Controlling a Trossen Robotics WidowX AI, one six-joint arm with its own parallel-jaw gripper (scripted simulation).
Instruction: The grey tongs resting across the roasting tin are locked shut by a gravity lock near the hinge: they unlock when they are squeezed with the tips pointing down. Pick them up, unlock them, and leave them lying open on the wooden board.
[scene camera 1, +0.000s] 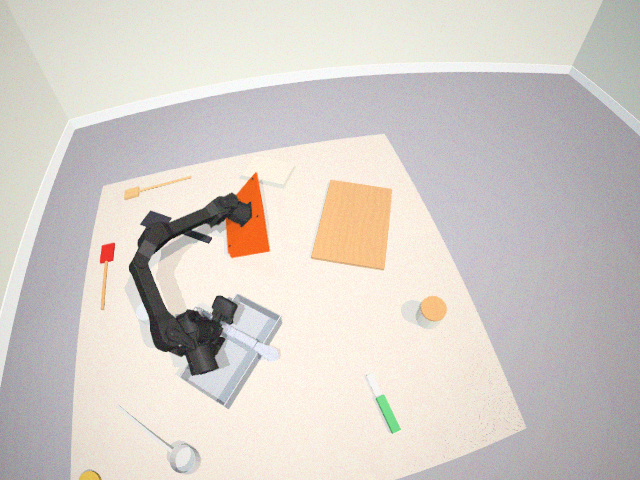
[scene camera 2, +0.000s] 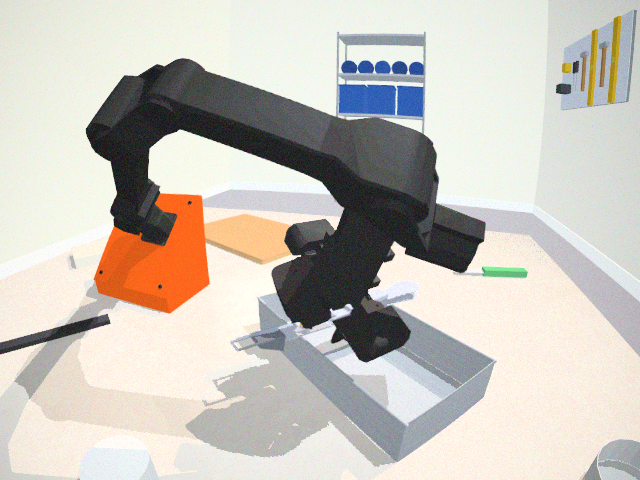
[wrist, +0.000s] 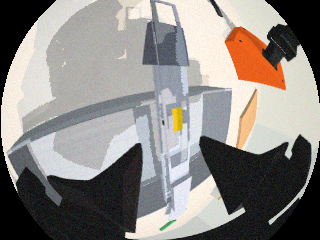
Note:
In view: my gripper (scene camera 2: 323, 324), a cork-lidded jar (scene camera 1: 431, 312), a grey roasting tin (scene camera 2: 402, 399) and a wooden board (scene camera 1: 353, 230).
My gripper shows as well in scene camera 1 (scene camera 1: 228, 330) and in the wrist view (wrist: 171, 144). The grey roasting tin is seen too in scene camera 1 (scene camera 1: 236, 361) and in the wrist view (wrist: 80, 144). The wooden board shows as well in scene camera 2 (scene camera 2: 260, 240).

